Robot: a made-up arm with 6 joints. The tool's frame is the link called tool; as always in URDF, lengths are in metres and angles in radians. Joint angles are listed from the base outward. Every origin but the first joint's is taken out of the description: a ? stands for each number. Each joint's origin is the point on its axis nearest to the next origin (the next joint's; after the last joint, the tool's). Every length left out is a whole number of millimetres.
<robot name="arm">
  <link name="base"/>
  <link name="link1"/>
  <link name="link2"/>
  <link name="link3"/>
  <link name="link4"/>
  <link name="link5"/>
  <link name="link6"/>
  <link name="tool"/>
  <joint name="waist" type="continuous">
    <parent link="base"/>
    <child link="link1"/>
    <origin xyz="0.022 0.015 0.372" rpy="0 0 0"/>
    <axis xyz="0 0 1"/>
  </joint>
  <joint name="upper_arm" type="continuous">
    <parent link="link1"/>
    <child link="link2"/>
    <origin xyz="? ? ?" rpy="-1.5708 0 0"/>
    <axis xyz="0 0 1"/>
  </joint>
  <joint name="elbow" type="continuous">
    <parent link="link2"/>
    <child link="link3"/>
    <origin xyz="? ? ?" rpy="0 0 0"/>
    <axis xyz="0 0 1"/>
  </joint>
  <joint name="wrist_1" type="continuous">
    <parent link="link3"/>
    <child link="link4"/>
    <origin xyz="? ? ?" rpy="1.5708 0 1.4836"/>
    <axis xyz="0 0 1"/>
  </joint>
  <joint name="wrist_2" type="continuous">
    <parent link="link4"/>
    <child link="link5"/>
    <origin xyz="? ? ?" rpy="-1.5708 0 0"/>
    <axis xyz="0 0 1"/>
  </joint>
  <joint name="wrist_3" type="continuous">
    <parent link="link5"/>
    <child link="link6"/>
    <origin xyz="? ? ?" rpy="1.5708 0 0"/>
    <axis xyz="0 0 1"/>
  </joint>
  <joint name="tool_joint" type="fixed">
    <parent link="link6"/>
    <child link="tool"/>
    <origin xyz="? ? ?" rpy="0 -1.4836 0"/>
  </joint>
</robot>
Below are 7 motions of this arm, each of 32 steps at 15 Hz.
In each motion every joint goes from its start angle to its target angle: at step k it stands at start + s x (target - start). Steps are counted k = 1, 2, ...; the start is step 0. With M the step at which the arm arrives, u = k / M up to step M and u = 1 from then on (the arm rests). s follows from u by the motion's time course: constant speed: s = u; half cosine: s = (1 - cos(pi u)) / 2; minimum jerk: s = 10 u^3 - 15 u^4 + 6 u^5.
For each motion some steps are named. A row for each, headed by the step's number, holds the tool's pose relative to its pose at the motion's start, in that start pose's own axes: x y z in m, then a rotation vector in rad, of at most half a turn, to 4 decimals.
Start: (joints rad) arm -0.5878 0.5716 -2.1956 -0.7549 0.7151 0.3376
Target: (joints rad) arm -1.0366 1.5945 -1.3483 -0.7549 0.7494 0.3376
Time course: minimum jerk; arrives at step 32
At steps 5, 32:
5: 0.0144 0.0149 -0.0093 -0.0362 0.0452 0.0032
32: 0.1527 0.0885 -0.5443 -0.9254 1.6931 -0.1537

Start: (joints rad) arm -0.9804 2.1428 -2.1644 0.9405 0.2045 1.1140
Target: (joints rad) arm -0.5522 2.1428 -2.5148 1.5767 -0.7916 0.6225
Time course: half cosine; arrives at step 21
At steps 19, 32:
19: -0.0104 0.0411 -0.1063 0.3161 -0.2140 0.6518
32: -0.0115 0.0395 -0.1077 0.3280 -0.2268 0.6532

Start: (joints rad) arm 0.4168 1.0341 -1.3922 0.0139 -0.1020 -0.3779
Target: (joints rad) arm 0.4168 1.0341 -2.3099 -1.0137 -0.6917 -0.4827
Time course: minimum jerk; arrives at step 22
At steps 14, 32:
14: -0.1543 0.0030 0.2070 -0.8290 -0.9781 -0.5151
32: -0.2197 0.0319 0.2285 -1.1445 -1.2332 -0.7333

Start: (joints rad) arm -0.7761 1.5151 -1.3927 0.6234 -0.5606 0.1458
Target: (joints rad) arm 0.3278 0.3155 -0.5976 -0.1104 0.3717 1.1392
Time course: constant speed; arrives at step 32
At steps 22, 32:
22: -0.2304 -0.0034 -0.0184 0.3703 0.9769 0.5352
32: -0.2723 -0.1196 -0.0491 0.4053 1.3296 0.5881

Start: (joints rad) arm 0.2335 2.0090 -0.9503 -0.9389 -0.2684 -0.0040
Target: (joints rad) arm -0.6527 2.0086 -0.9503 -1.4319 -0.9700 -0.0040
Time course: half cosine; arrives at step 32
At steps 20, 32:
20: -0.0649 -0.0782 -0.1119 0.0906 -0.1757 -0.2086
32: -0.1086 -0.0842 -0.1618 0.1201 -0.2410 -0.2844

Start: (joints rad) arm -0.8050 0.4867 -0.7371 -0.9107 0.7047 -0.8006
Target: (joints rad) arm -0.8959 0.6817 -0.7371 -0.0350 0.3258 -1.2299
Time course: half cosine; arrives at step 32
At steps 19, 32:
19: 0.0131 -0.0105 0.0612 0.1574 -0.3202 0.1235
32: 0.0226 -0.0247 0.0845 0.3013 -0.4266 0.1351

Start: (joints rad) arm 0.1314 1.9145 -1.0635 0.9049 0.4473 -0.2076
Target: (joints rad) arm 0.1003 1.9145 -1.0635 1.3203 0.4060 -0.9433
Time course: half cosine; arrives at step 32
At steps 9, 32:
9: -0.0003 0.0043 0.0012 -0.0635 -0.0192 0.0225
32: -0.0045 0.0215 0.0083 -0.3401 -0.1443 0.0813

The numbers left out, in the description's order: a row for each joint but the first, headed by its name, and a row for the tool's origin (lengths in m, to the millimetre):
upper_arm: -0.024 -0.025 0
elbow: -0.345 -0.021 0
wrist_1: 0.147 -0.035 0
wrist_2: -0.027 -0.026 0
wrist_3: 0.016 -0.15 0
tool: -0.025 0 0

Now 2 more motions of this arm.
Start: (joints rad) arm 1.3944 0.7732 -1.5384 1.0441 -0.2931 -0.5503
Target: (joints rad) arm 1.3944 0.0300 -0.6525 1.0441 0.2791 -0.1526
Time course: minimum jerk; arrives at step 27
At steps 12, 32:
12: -0.0989 -0.0111 -0.0307 0.1412 0.2497 0.0857
32: -0.2599 -0.0549 -0.1260 0.3719 0.6512 0.1372

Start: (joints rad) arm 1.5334 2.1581 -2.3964 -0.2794 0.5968 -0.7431
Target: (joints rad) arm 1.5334 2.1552 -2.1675 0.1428 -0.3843 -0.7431
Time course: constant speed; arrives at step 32
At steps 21, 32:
21: -0.0048 -0.0346 0.0412 0.2848 -0.4276 -0.2385
32: -0.0170 -0.0594 0.0398 0.4633 -0.5859 -0.4163

